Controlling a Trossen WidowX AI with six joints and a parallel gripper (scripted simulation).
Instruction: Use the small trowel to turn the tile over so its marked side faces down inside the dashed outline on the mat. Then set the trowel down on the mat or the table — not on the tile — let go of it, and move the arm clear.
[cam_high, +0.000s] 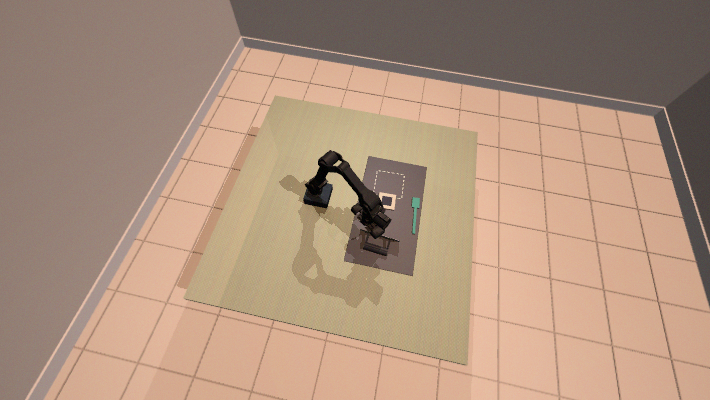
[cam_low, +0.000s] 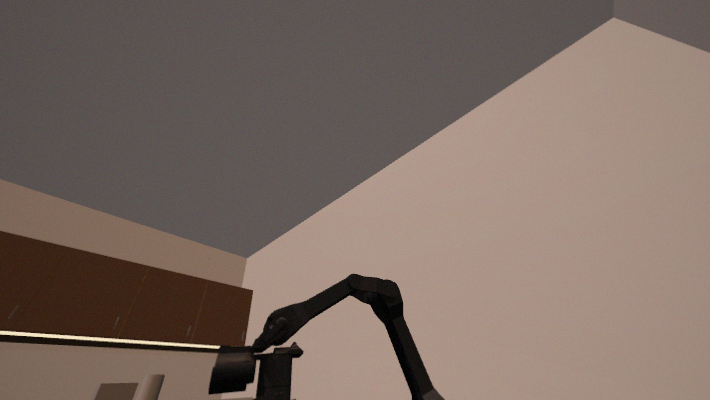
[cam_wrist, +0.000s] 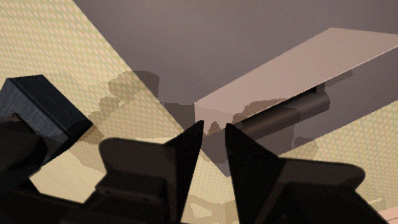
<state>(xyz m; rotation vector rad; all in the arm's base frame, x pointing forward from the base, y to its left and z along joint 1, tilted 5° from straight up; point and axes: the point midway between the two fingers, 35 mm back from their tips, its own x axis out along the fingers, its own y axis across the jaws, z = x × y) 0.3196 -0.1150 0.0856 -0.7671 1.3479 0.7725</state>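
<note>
Now: the dark mat 70 mm ahead of my gripper tip, 170 mm to the left of it and 110 mm below it. Also, from my gripper tip: tile: 50 mm ahead, 210 mm to the left, 80 mm below; teal flat tool: 210 mm ahead, 210 mm to the left, 80 mm below.
</note>
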